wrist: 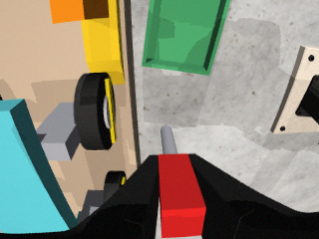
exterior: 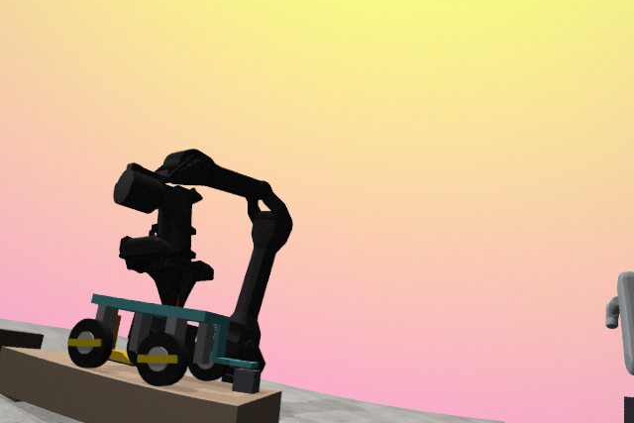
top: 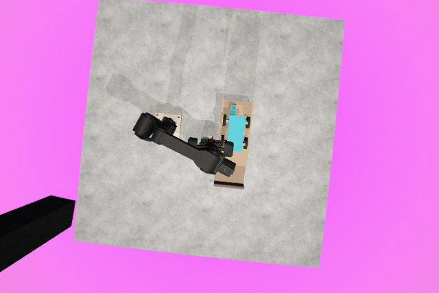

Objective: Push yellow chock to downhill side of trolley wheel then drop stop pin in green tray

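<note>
Now: the green tray 150 mm below my gripper tip, 60 mm to the right of it and 20 mm behind it. The rest, counted from my gripper tip: yellow chock: 60 mm below, 50 mm ahead, 40 mm to the right; red-headed stop pin: right at my gripper tip; trolley: 100 mm ahead, 60 mm to the left, 30 mm below.
</note>
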